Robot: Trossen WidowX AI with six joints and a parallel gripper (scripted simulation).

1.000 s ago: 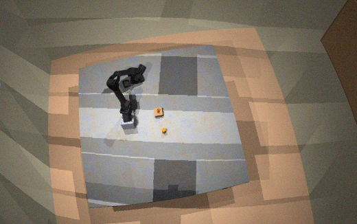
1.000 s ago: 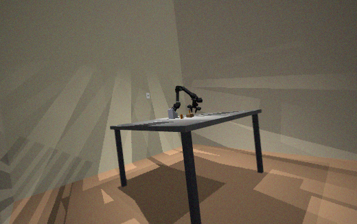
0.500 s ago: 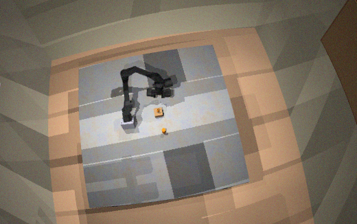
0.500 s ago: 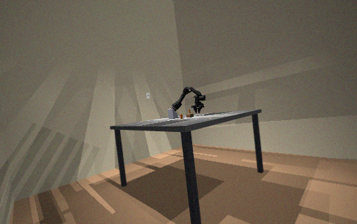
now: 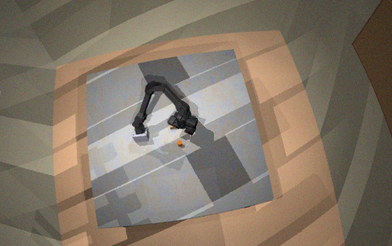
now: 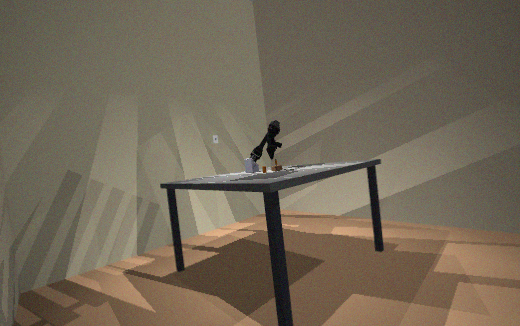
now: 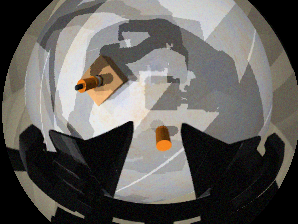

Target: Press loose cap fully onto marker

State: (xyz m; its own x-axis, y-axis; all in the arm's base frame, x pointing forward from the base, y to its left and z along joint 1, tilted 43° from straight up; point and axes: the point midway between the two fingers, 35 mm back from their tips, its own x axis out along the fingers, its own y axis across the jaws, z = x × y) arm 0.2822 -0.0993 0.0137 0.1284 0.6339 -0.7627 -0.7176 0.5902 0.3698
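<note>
The orange cap is 70 mm below my gripper tip, 60 mm to the right of it and 40 mm behind it. Also, from my gripper tip: holder block: 100 mm to the left, 80 mm below, 40 mm behind.
</note>
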